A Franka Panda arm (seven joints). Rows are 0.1 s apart.
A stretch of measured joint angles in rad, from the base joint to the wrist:
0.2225 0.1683 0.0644 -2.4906 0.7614 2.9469 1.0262
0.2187 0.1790 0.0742 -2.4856 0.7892 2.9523 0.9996
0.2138 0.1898 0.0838 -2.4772 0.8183 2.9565 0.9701
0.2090 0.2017 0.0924 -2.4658 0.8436 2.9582 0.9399
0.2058 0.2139 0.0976 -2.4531 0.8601 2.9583 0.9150
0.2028 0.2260 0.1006 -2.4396 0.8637 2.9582 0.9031
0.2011 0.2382 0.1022 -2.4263 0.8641 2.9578 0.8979
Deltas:
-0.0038 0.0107 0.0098 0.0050 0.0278 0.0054 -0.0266
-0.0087 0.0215 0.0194 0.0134 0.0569 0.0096 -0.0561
-0.0135 0.0334 0.0280 0.0248 0.0822 0.0113 -0.0863
-0.0167 0.0456 0.0332 0.0375 0.0987 0.0114 -0.1112
-0.0197 0.0577 0.0362 0.0510 0.1023 0.0113 -0.1231
-0.0214 0.0699 0.0378 0.0643 0.1027 0.0109 -0.1283

